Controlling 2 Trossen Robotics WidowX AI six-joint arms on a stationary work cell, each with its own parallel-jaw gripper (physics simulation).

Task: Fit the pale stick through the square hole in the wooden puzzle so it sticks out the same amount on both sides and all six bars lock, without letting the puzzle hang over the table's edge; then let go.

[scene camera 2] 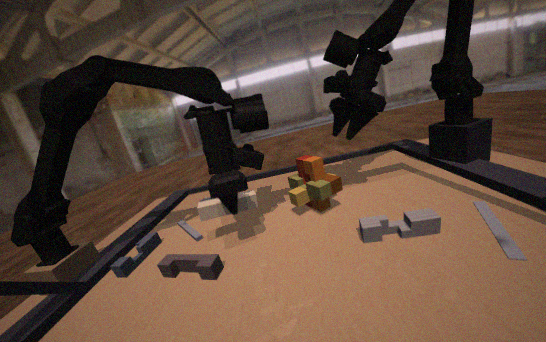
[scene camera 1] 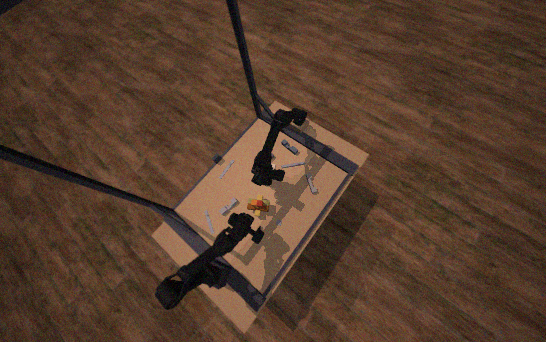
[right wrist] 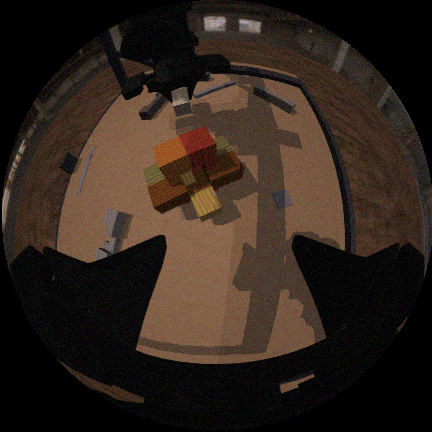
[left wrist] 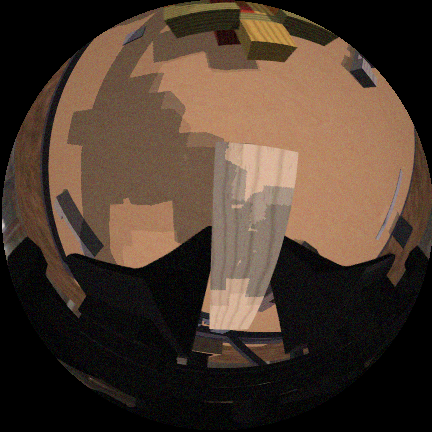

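Seen in the pictures: left gripper, fingertip midpoint: [scene camera 2: 234, 210] [right wrist: 181, 100] [left wrist: 238, 233]; right gripper, fingertip midpoint: [scene camera 2: 340, 137] [scene camera 1: 253, 221] [right wrist: 231, 242]; left arm's base at its link origin: [scene camera 2: 58, 256] [scene camera 1: 298, 121] [left wrist: 197, 353]; right arm's base at its link origin: [scene camera 2: 459, 122] [scene camera 1: 214, 274].
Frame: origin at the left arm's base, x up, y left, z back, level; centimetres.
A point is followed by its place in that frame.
The wooden puzzle [scene camera 1: 258, 204] @[x 5.5, y 16.2, z -59.6 cm] [scene camera 2: 314, 171] [right wrist: 199, 145] @[x 5.5, y 16.7, z -59.5 cm] stands on the table with red, orange, olive, yellow and brown bar ends showing. I cannot make out the square hole. My left gripper [scene camera 2: 234, 204] @[x -0.7, y 9.1, z -41.5 cm] [left wrist: 238, 233] @[x -0.7, y 9.1, z -41.5 cm] is shut on the pale stick [scene camera 2: 210, 208] @[x 2.1, y 6.2, z -38.0 cm] [left wrist: 270, 167] @[x 2.1, y 10.1, z -46.0 cm] [right wrist: 181, 106] @[x 1.3, y 10.7, z -46.5 cm]. It holds the stick roughly level above the table, apart from the puzzle. In the left wrist view the stick's far end points up toward the puzzle at the top edge; in scene camera 2 the stick is left of the puzzle. My right gripper [scene camera 2: 343, 135] @[x 7.3, y 20.4, z -68.4 cm] [right wrist: 231, 242] @[x 7.3, y 20.4, z -68.4 cm] is open and empty, above the table near the puzzle.
In scene camera 2, a grey notched block [scene camera 2: 424, 223] @[x -4.2, y -2.3, z -74.2 cm] and a long flat strip [scene camera 2: 499, 230] @[x -6.4, y -5.2, z -84.4 cm] lie right of the puzzle. A brown notched bar [scene camera 2: 192, 262] @[x -4.1, y -1.7, z -35.0 cm], a blue-grey one [scene camera 2: 149, 243] @[x -4.4, y 7.4, z -18.7 cm] and a short strip [scene camera 2: 190, 230] @[x -5.5, y 12.6, z -27.1 cm] lie left. Dark rails [right wrist: 345, 210] @[x -5.6, y 45.2, z -60.0 cm] run along the table edges.
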